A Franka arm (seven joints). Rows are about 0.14 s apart.
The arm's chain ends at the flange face. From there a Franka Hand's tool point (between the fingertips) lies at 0.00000 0.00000 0.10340 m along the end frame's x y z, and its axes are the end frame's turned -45 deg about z.
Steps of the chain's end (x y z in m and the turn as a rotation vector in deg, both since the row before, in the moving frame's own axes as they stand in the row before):
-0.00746, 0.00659, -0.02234, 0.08, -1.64, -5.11
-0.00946, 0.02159, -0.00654, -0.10, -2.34, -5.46
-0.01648, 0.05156, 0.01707, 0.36, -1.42, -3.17
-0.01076, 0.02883, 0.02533, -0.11, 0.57, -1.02
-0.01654, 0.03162, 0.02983, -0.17, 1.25, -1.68
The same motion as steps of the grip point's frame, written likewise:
-0.01202, -0.00272, -0.02238, 1.22, -1.10, -5.11
-0.02520, 0.00587, -0.00663, 1.58, -1.73, -5.46
-0.04953, 0.02257, 0.01704, 1.26, -0.75, -3.17
-0.02740, 0.01364, 0.02532, -0.48, 0.33, -1.02
-0.03265, 0.01245, 0.02980, -1.00, 0.76, -1.68

